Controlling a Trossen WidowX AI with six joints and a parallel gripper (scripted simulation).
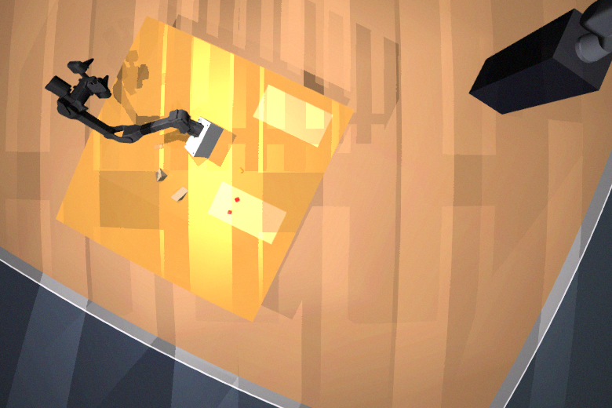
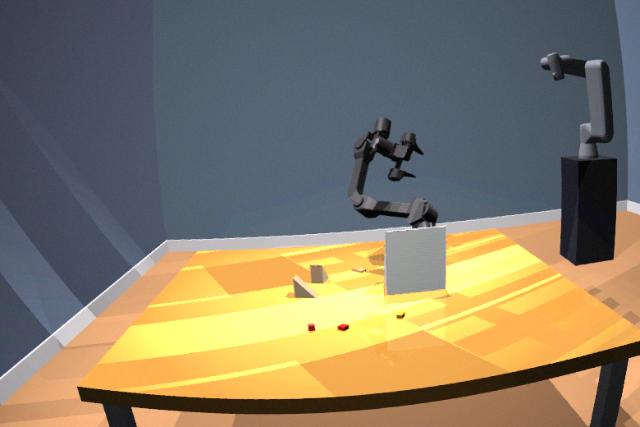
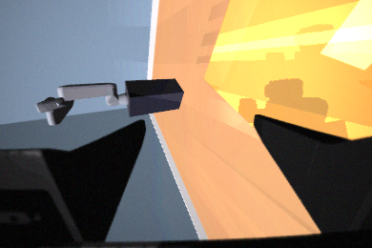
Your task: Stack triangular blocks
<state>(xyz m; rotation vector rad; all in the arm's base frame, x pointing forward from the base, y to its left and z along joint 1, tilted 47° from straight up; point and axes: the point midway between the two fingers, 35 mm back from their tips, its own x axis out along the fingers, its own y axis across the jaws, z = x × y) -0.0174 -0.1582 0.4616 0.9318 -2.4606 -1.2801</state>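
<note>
Now: gripper tip 37 cm short of the triangular block, 34 cm to the right of it and 31 cm above it. Also, from my gripper tip: flat dark piece (32 cm below, 24 cm to the left, 24 cm ahead); then yellow cube (70 cm to the left, 32 cm below, 13 cm ahead).
</note>
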